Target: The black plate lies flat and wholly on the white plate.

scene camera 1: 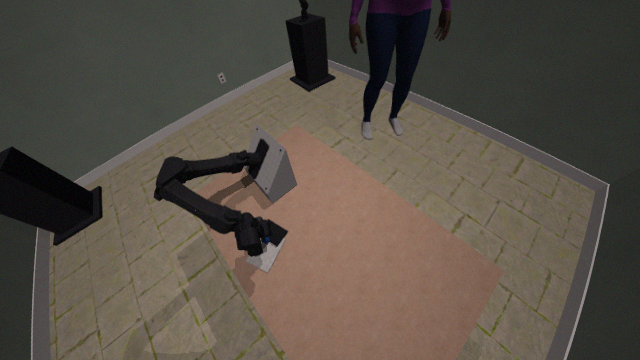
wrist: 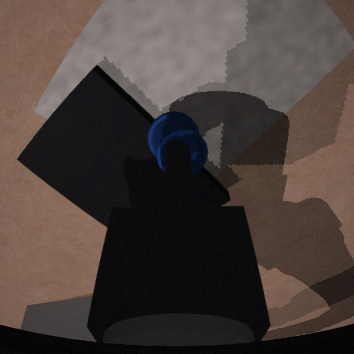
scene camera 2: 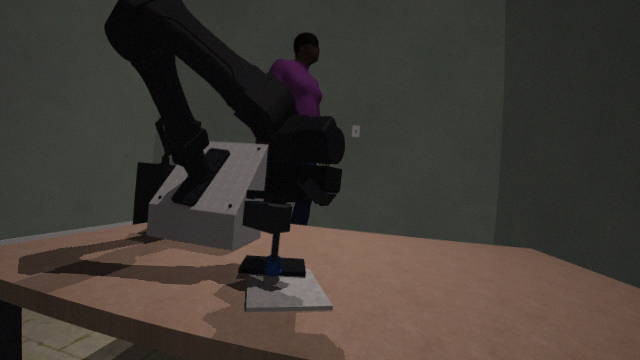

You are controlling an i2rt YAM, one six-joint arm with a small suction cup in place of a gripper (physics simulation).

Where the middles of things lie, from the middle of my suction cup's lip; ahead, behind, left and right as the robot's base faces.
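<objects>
Relative to the black plate (scene camera 2: 251,264), my suction cup is 1 cm above it, 2 cm past it and 4 cm to the right of it. White plate (scene camera 2: 265,293): 2 cm below my suction cup, 2 cm to the right of it, 3 cm ahead of it.
</objects>
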